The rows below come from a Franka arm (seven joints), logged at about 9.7 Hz.
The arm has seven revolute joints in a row. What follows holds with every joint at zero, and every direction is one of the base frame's.
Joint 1 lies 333.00 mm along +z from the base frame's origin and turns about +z.
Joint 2 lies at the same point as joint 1 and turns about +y.
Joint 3 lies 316.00 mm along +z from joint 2 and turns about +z.
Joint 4 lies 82.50 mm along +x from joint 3 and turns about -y.
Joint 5 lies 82.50 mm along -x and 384.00 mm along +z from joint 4 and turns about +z.
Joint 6 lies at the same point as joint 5 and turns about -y.
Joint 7 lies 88.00 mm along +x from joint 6 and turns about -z.
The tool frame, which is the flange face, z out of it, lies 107.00 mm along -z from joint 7; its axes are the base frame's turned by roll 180.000, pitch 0.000 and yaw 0.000 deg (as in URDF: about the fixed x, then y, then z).
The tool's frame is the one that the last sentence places.
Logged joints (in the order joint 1, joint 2, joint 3, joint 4, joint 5, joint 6, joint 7), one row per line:
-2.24, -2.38, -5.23, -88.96, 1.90, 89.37, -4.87
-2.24, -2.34, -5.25, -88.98, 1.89, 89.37, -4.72
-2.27, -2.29, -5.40, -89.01, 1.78, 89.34, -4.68
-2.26, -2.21, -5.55, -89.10, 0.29, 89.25, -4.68
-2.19, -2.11, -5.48, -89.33, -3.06, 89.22, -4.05
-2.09, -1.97, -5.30, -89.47, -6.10, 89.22, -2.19
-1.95, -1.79, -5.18, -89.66, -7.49, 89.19, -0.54
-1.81, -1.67, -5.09, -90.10, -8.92, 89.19, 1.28
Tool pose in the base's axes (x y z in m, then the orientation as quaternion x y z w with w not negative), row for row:
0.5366, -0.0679, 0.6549, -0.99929, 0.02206, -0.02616, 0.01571
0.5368, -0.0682, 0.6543, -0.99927, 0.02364, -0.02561, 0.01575
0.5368, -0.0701, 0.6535, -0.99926, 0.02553, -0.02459, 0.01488
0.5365, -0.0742, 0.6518, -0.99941, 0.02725, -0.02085, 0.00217
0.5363, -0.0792, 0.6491, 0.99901, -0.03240, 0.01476, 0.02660
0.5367, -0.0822, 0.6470, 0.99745, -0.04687, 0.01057, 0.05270
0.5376, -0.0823, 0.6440, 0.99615, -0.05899, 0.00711, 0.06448
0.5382, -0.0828, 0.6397, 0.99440, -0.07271, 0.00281, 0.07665
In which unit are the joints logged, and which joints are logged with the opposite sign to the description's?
The joints are logged in degrees. Opposite sign: none.
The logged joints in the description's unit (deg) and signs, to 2 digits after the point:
-2.24, -2.38, -5.23, -88.96, 1.90, 89.37, -4.87
-2.24, -2.34, -5.25, -88.98, 1.89, 89.37, -4.72
-2.27, -2.29, -5.40, -89.01, 1.78, 89.34, -4.68
-2.26, -2.21, -5.55, -89.10, 0.29, 89.25, -4.68
-2.19, -2.11, -5.48, -89.33, -3.06, 89.22, -4.05
-2.09, -1.97, -5.30, -89.47, -6.10, 89.22, -2.19
-1.95, -1.79, -5.18, -89.66, -7.49, 89.19, -0.54
-1.81, -1.67, -5.09, -90.10, -8.92, 89.19, 1.28

